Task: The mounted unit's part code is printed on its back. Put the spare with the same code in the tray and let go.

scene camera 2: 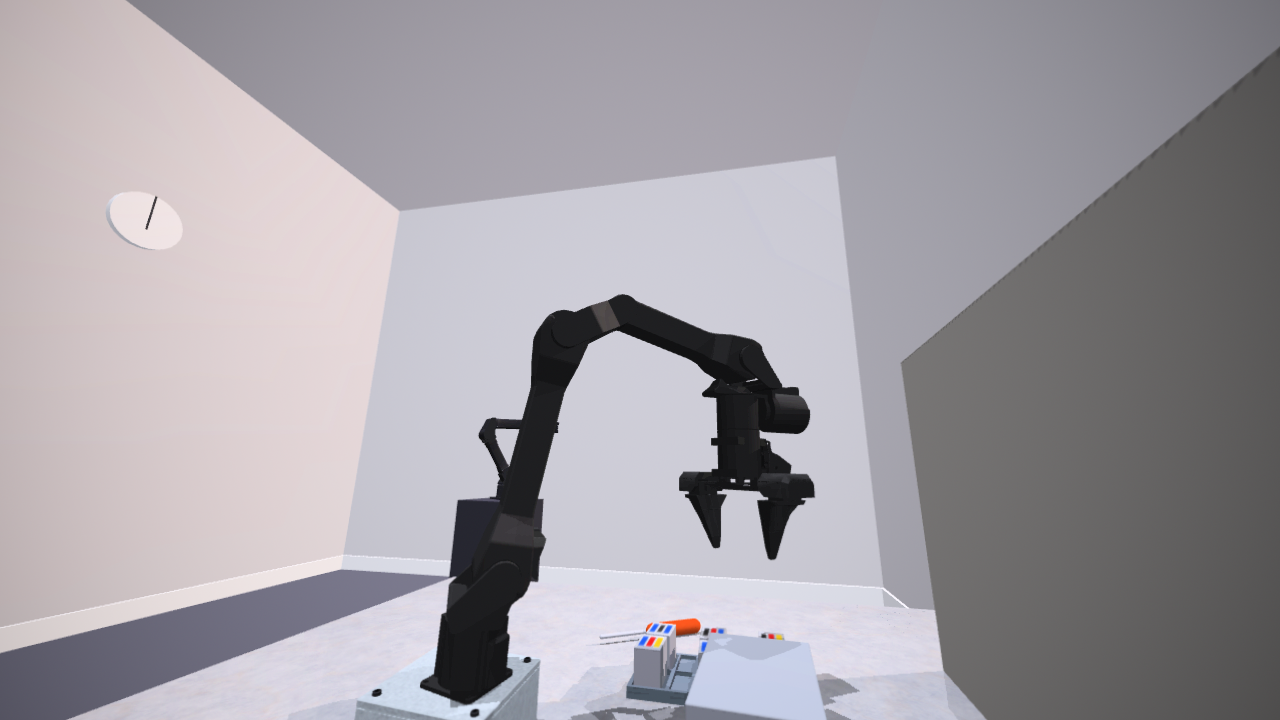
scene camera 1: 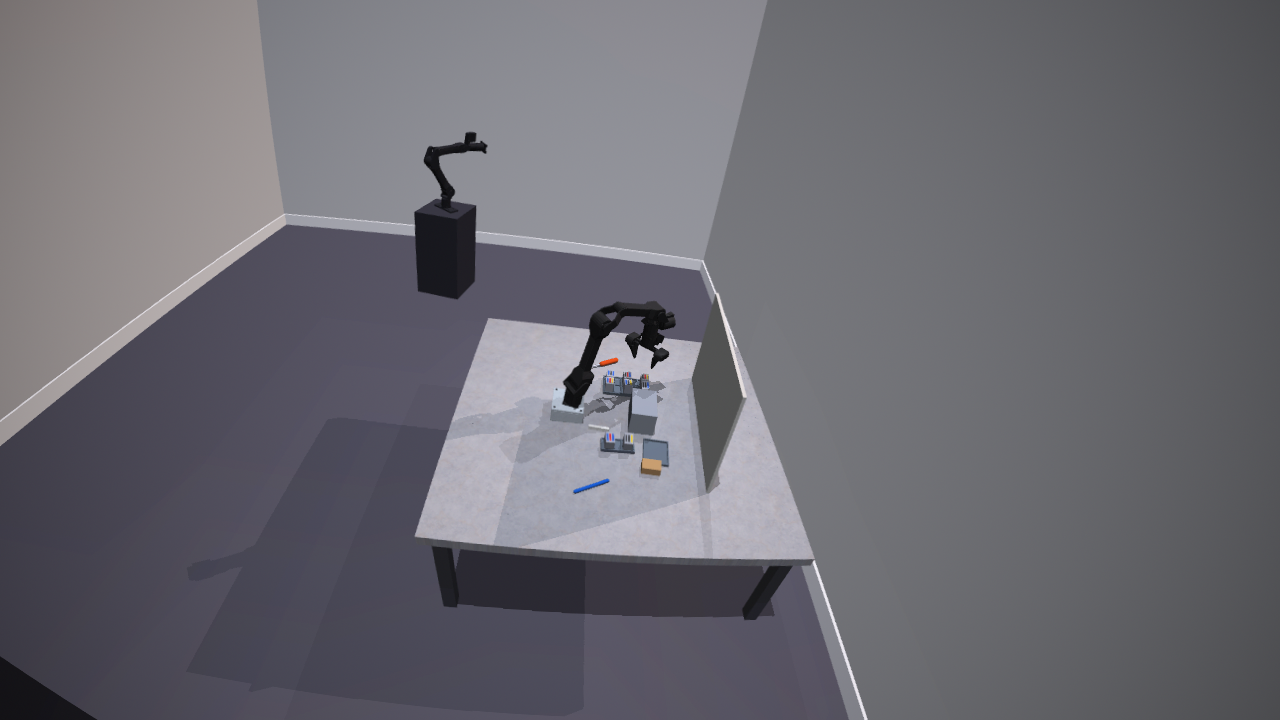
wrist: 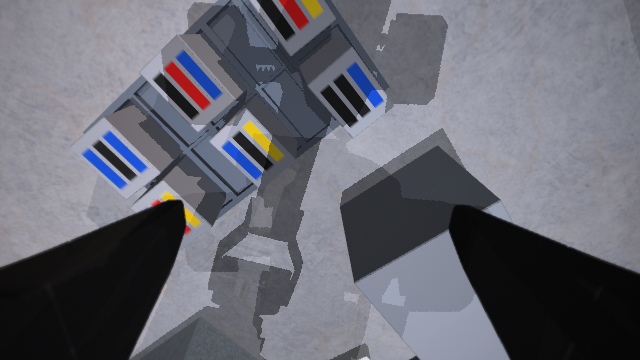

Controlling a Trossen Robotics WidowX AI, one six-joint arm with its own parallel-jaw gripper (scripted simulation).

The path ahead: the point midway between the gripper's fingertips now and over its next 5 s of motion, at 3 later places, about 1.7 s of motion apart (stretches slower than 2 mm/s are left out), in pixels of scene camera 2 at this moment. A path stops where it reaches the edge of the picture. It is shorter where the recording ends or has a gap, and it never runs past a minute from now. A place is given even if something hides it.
My gripper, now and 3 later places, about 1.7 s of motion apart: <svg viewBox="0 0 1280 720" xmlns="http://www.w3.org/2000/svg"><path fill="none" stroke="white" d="M742 553L662 612L662 609L717 547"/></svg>
